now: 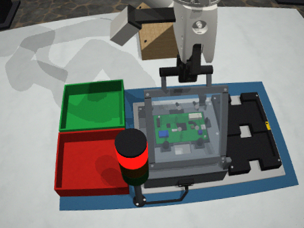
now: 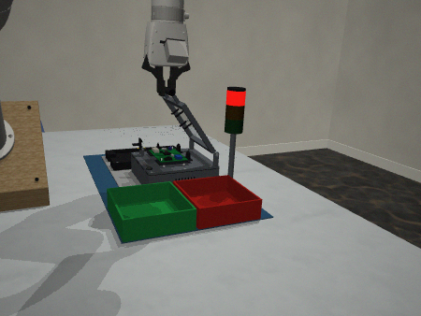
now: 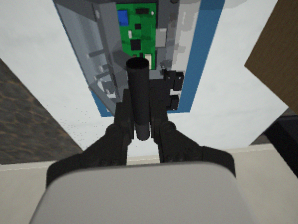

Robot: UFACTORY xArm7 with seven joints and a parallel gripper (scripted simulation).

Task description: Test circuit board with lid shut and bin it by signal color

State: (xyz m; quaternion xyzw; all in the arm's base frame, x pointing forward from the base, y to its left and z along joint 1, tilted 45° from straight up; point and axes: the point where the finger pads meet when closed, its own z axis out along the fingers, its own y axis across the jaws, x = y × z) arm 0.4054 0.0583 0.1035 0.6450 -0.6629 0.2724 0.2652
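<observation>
Now: the green circuit board 170 mm below my hand and 10 mm ahead of it. The rest, counted from my hand: tester plate: 170 mm below, 10 mm to the left, 10 mm ahead; tester lid: 80 mm below, 50 mm ahead; latch hook: 160 mm below, 60 mm to the left, 50 mm behind.
</observation>
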